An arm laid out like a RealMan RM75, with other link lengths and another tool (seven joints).
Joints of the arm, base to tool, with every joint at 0 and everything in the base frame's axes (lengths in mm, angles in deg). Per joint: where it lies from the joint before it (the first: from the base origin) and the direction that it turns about. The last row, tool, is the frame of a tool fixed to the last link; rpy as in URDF.
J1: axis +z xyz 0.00 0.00 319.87
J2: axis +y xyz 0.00 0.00 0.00
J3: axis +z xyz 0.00 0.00 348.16
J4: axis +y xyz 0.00 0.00 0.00
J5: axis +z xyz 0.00 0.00 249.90
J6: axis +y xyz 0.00 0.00 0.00
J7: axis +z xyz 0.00 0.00 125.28
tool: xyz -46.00 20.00 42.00 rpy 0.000 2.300 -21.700
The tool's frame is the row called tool.
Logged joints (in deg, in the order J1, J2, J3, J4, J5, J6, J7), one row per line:
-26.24 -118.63 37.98 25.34 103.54 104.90 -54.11
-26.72 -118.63 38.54 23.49 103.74 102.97 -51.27
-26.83 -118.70 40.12 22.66 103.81 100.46 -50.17
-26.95 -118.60 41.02 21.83 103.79 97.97 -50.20
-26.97 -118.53 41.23 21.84 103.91 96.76 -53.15
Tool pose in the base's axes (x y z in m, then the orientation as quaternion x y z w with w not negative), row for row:
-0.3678 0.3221 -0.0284 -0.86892 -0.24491 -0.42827 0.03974
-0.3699 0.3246 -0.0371 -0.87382 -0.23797 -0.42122 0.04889
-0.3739 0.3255 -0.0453 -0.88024 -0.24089 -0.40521 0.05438
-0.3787 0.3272 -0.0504 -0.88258 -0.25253 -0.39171 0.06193
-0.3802 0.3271 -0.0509 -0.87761 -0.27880 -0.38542 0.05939
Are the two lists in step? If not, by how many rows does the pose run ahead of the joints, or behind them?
They are in step.
